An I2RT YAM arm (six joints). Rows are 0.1 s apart.
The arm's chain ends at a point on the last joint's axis. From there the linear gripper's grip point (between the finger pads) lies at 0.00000 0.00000 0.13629 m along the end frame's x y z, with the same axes.
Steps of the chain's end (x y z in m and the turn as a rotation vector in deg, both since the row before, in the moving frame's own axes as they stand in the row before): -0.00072 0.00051 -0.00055 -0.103 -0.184 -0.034; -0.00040 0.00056 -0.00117 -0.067 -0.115 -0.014; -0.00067 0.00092 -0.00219 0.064 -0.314 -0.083; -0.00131 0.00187 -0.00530 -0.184 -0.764 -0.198; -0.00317 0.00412 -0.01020 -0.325 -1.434 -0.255; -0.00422 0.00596 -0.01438 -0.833 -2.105 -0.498; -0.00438 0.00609 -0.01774 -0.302 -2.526 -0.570; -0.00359 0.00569 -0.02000 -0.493 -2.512 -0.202; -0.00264 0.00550 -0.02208 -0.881 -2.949 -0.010
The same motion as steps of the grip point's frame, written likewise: -0.00116 0.00076 -0.00055 -0.103 -0.184 -0.034; -0.00067 0.00072 -0.00117 -0.067 -0.115 -0.014; -0.00142 0.00077 -0.00219 0.064 -0.314 -0.083; -0.00313 0.00231 -0.00531 -0.184 -0.764 -0.198; -0.00658 0.00490 -0.01024 -0.325 -1.434 -0.255; -0.00922 0.00796 -0.01449 -0.833 -2.105 -0.498; -0.01038 0.00684 -0.01787 -0.302 -2.526 -0.570; -0.00956 0.00687 -0.02014 -0.493 -2.512 -0.202; -0.00965 0.00760 -0.02228 -0.881 -2.949 -0.010
